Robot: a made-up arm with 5 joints. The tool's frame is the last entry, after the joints. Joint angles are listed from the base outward. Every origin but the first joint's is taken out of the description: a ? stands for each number. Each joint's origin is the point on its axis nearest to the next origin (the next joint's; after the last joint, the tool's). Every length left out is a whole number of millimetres.
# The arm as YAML. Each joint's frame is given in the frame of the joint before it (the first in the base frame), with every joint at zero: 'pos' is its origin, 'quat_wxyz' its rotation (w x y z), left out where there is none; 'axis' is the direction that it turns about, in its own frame. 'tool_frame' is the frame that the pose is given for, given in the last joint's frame.
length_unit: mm
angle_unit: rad
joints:
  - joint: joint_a
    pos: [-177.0, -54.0, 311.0]
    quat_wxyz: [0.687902, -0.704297, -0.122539, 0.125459]
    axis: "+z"
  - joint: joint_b
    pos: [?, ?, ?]
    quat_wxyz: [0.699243, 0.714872, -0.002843, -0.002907]
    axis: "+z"
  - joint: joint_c
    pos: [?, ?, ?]
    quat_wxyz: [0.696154, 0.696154, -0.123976, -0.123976]
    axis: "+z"
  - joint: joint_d
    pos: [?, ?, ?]
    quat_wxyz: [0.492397, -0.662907, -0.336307, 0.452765]
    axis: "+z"
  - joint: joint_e
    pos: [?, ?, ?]
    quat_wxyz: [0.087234, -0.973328, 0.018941, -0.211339]
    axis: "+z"
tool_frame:
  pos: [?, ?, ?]
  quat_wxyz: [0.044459, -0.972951, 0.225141, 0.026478]
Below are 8 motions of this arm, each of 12 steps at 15 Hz.
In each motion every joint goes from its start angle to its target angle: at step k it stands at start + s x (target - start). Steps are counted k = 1, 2, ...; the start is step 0. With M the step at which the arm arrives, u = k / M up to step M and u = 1 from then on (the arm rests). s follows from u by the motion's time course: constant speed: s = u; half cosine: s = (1 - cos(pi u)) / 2; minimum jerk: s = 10 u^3 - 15 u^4 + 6 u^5.
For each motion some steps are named. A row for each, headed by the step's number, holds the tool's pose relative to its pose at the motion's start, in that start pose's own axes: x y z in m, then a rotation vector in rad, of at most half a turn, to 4 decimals.
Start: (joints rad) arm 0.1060 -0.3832 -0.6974 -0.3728 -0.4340
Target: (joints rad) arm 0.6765 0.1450 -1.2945 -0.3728 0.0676
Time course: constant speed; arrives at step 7
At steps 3, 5, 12:
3: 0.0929 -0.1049 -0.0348 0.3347 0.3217 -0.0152
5: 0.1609 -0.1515 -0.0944 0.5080 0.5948 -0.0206
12: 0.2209 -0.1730 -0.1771 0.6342 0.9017 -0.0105

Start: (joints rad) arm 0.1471 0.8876 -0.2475 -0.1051 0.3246
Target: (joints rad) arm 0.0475 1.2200 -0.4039 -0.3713 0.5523
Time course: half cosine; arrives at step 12
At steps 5, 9, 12:
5: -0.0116 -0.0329 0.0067 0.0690 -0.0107 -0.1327
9: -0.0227 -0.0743 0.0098 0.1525 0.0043 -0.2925
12: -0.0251 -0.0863 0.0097 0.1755 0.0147 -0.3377

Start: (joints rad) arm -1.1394 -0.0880 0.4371 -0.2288 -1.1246
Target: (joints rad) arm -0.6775 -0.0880 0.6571 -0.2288 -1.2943
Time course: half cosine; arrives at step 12
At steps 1, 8, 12:
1: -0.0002 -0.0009 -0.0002 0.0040 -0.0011 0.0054
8: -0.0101 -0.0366 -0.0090 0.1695 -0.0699 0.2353
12: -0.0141 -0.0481 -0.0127 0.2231 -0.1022 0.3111

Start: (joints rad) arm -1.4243 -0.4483 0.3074 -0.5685 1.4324
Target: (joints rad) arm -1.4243 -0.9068 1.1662 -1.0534 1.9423
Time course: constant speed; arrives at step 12
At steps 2, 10, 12:
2: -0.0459 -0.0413 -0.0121 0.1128 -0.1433 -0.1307
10: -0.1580 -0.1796 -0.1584 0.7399 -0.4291 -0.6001
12: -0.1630 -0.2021 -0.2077 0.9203 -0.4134 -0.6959

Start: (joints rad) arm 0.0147 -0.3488 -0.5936 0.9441 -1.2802
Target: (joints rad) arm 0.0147 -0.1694 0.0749 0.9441 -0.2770
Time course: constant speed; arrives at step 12
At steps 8, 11, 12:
8: 0.0553 0.0714 -0.0565 -0.3147 0.2515 -0.4273
11: 0.0660 0.1044 -0.0824 -0.4897 0.2921 -0.5775
12: 0.0683 0.1159 -0.0918 -0.5533 0.2973 -0.6255

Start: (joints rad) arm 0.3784 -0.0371 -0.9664 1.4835 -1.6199
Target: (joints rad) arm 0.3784 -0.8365 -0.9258 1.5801 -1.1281
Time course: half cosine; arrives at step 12
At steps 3, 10, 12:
3: -0.0204 -0.0161 -0.0045 0.0103 0.0117 -0.1726
10: -0.1517 -0.0447 -0.0232 0.0414 0.0935 -1.1006
12: -0.1630 -0.0424 -0.0242 0.0422 0.1021 -1.1796

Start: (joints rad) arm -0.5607 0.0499 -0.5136 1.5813 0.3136
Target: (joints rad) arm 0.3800 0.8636 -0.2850 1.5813 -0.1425
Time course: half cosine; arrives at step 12
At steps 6, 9, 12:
6: -0.0670 -0.0701 0.0496 0.3512 -0.3023 0.4862
9: -0.1425 -0.1351 0.0609 0.4788 -0.6606 0.7393
12: -0.1791 -0.1621 0.0552 0.4933 -0.8329 0.8118

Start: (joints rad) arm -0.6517 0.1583 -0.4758 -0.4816 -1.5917
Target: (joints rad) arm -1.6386 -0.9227 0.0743 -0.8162 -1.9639
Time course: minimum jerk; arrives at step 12
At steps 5, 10, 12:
5: 0.1317 0.0881 -0.0869 -0.4039 0.4702 -0.2322
10: 0.2262 -0.0056 -0.3082 -0.8713 1.2383 -0.8853
12: 0.2239 -0.0181 -0.3164 -0.8834 1.2771 -0.9325

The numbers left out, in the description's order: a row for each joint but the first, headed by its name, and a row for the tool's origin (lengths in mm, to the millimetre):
joint_b: -31.0 -38.0 0.0
joint_c: 24.0 50.0 0.0
joint_d: -282.0 -16.0 0.0
joint_e: -66.0 -26.0 0.0
tool: 50.0 42.0 0.0

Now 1 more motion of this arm.
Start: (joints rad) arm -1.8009 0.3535 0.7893 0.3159 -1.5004
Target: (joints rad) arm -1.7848 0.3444 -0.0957 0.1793 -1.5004
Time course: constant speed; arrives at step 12
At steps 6, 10, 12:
6: -0.1112 -0.0885 0.0093 0.2680 -0.3157 -0.1717
10: -0.1877 -0.1384 -0.0188 0.4605 -0.5169 -0.2810
12: -0.2241 -0.1588 -0.0425 0.5607 -0.6149 -0.3333

